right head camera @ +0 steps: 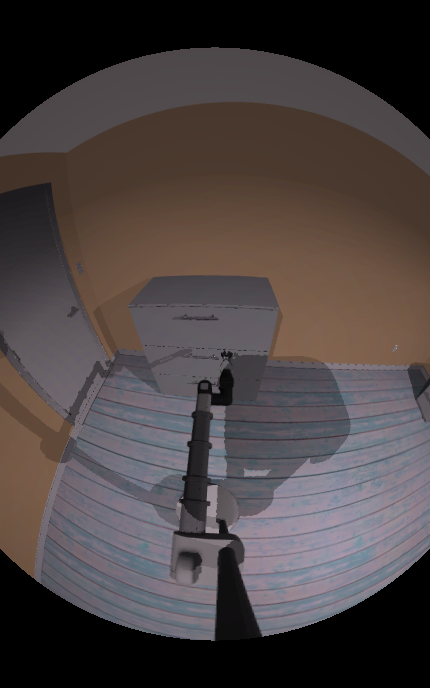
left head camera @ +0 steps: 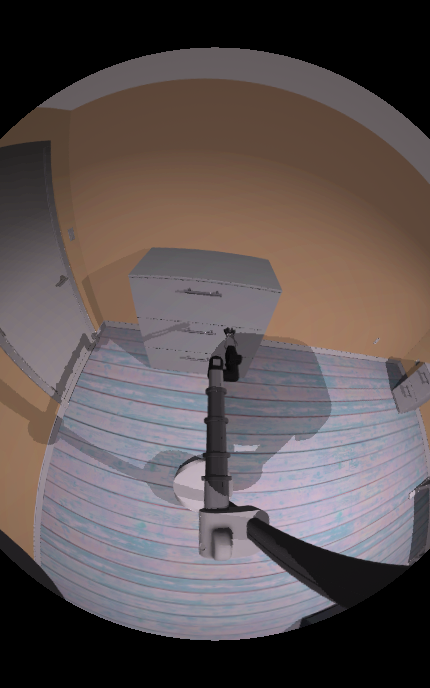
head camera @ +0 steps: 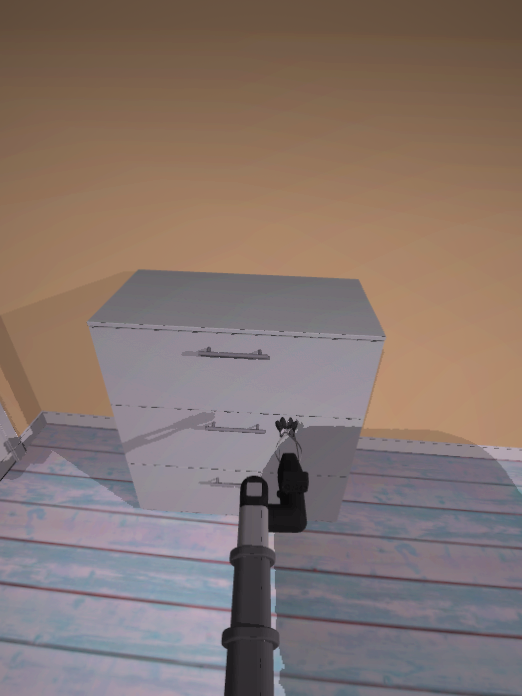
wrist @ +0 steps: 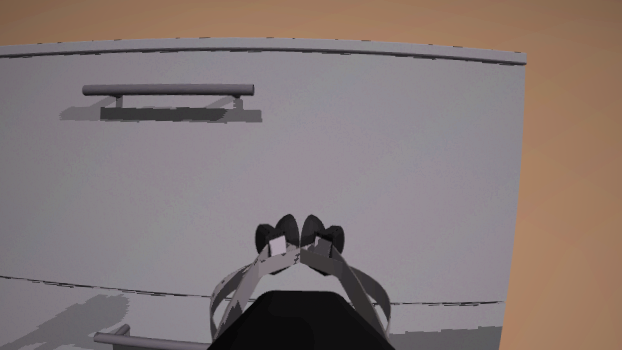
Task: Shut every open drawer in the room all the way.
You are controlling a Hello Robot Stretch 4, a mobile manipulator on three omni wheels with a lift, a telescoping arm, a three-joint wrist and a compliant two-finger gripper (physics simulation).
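Places are measured from the robot's base along level axes (x left, y back, z up), in metres.
Pixels of known places: gripper, fingertip midpoint: (right head camera: 226, 351) (left head camera: 228, 327) (head camera: 286, 419) (wrist: 299, 233); robot's base, origin of the base link: (right head camera: 208, 509) (left head camera: 202, 484).
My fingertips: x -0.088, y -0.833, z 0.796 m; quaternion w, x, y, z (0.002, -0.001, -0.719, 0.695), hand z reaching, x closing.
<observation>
Ahead of a thing's pixels: the offset from my fingertips to its middle. "*": to the spot under its first point.
A grey-white chest of three drawers stands against the wall. Its top drawer @[* dx -0.120, dy -0.152, dz +0.019 m] (head camera: 320, 382) (left head camera: 243, 306) (right head camera: 243, 329) (wrist: 390, 150), middle drawer (head camera: 235, 452) (wrist: 165, 317) and bottom drawer (head camera: 168, 491) each have a bar handle. The three fronts look flush with each other and with the body; a very small gap cannot be ruled out. My gripper (head camera: 287, 422) (left head camera: 229, 331) (right head camera: 226, 354) (wrist: 299, 233) is shut, its fingertips together with nothing between them. In the wrist view it is before the lower part of the top drawer, right of the handle. Whether it touches the front cannot be told.
A small cabinet (left head camera: 414, 389) with handles stands at the right by the wall; its drawers are too small to judge. A dark piece of furniture (left head camera: 419, 525) shows partly at the right edge. A grey door @[* dx +1.396, dy -0.143, dz +0.476 m] (left head camera: 25, 253) (right head camera: 30, 289) is on the left. My arm (head camera: 250, 595) reaches over the plank floor.
</observation>
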